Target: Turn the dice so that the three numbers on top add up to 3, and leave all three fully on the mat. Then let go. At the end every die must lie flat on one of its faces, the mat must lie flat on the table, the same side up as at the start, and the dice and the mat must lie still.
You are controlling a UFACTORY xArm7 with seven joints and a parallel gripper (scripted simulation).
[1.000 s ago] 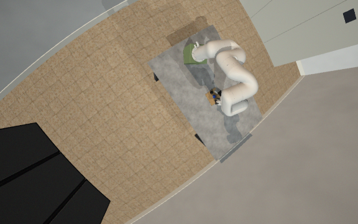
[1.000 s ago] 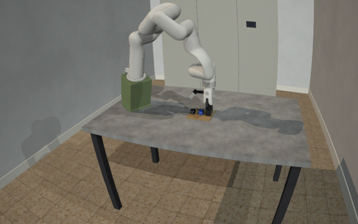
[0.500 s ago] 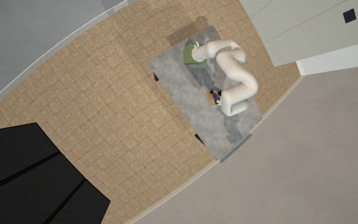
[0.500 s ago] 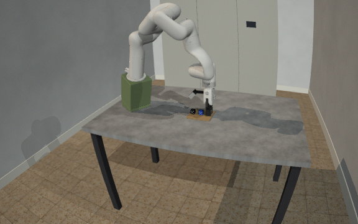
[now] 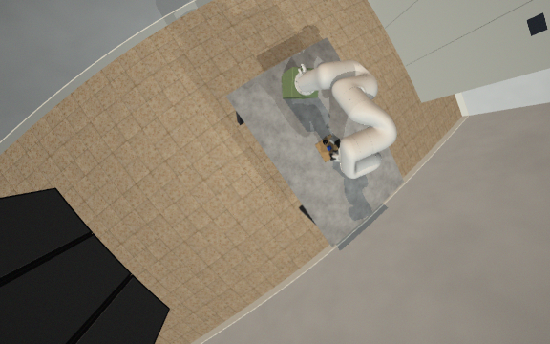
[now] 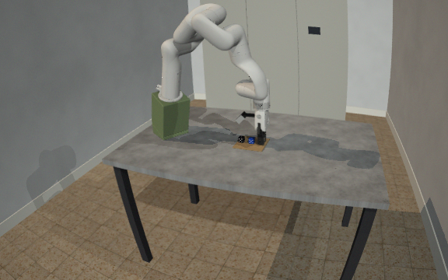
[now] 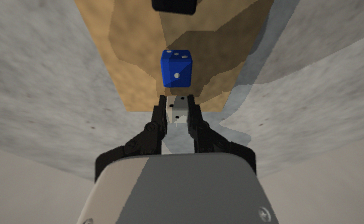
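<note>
My hand is 10 mm above the white die. The rest, counted from my hand: tan mat: 50 mm behind, 30 mm below; then blue die: 50 mm behind, 10 mm below; then black die: 100 mm behind, 10 mm below.
</note>
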